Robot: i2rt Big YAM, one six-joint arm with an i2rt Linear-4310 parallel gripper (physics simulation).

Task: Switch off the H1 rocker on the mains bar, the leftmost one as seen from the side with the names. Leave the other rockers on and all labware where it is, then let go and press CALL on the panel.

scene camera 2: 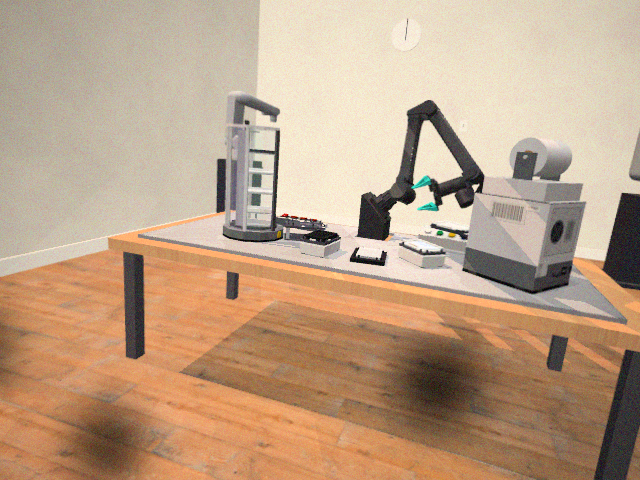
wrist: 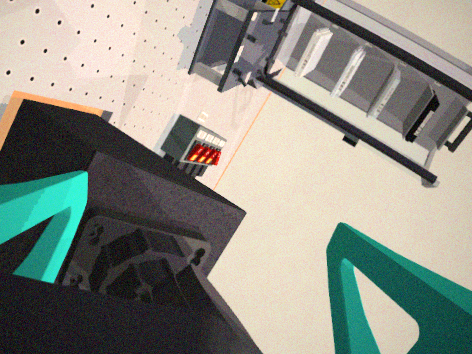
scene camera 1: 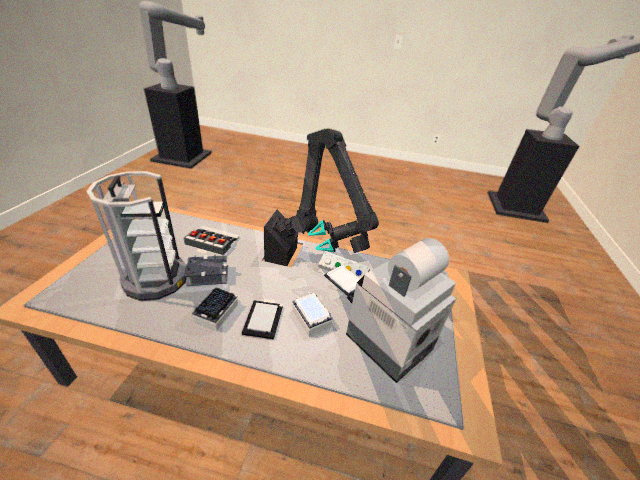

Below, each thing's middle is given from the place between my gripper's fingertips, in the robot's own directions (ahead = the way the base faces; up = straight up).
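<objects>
Tall rack tower (scene camera 1: 123, 202): 3 cm above my hand, 20 cm ahead of it and 62 cm to the right of it.
</objects>
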